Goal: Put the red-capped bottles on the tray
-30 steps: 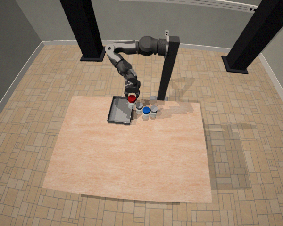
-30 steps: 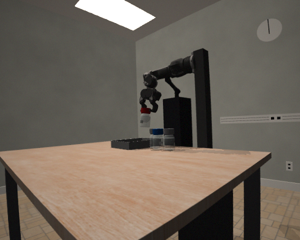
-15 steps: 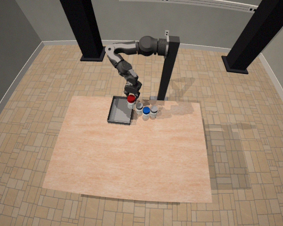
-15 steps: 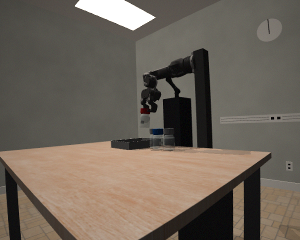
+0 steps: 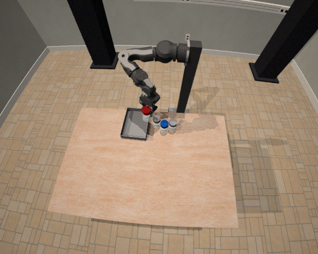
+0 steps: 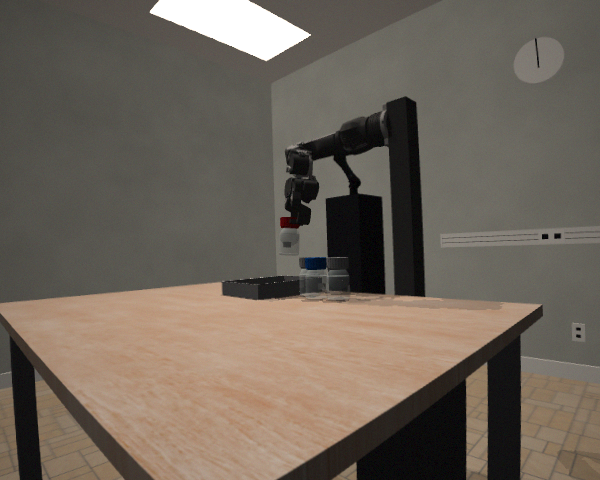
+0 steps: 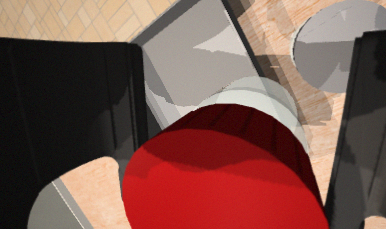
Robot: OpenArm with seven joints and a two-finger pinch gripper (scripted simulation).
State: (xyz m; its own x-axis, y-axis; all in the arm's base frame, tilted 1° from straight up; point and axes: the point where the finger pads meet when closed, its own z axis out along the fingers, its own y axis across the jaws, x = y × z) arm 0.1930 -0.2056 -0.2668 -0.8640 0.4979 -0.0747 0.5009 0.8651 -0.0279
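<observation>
Right now the red-capped bottle is 4 cm below my hand, 2 cm ahead of it and 1 cm to the right of it. From my hand the other things lie so: blue-capped bottle (16 cm below, 11 cm to the left, 4 cm ahead); then dark grey tray (19 cm below, 10 cm to the right, 1 cm ahead).
</observation>
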